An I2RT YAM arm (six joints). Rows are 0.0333 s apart.
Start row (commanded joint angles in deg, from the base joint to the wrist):
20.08, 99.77, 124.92, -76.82, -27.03, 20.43
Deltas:
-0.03, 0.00, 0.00, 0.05, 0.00, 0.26
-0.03, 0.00, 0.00, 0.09, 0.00, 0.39
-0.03, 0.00, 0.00, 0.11, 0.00, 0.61
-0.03, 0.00, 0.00, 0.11, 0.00, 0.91
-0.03, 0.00, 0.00, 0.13, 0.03, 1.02
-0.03, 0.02, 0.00, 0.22, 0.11, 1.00
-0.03, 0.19, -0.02, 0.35, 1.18, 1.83
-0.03, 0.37, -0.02, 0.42, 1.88, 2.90
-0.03, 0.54, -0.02, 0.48, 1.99, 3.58
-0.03, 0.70, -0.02, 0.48, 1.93, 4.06
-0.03, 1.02, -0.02, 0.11, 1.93, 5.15
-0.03, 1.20, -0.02, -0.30, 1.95, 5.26
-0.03, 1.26, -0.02, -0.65, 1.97, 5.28
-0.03, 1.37, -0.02, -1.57, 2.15, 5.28
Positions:
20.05, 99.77, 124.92, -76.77, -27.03, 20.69
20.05, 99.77, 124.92, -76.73, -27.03, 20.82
20.05, 99.77, 124.92, -76.71, -27.03, 21.04
20.05, 99.77, 124.92, -76.71, -27.03, 21.34
20.05, 99.77, 124.92, -76.69, -27.00, 21.45
20.05, 99.79, 124.92, -76.60, -26.92, 21.43
20.05, 99.96, 124.90, -76.47, -25.85, 22.26
20.05, 100.14, 124.90, -76.40, -25.15, 23.33
20.05, 100.31, 124.90, -76.34, -25.04, 24.01
20.05, 100.47, 124.90, -76.34, -25.10, 24.49
20.05, 100.79, 124.90, -76.71, -25.10, 25.58
20.05, 100.97, 124.90, -77.12, -25.08, 25.69
20.05, 101.03, 124.90, -77.47, -25.06, 25.71
20.05, 101.14, 124.90, -78.39, -24.88, 25.71

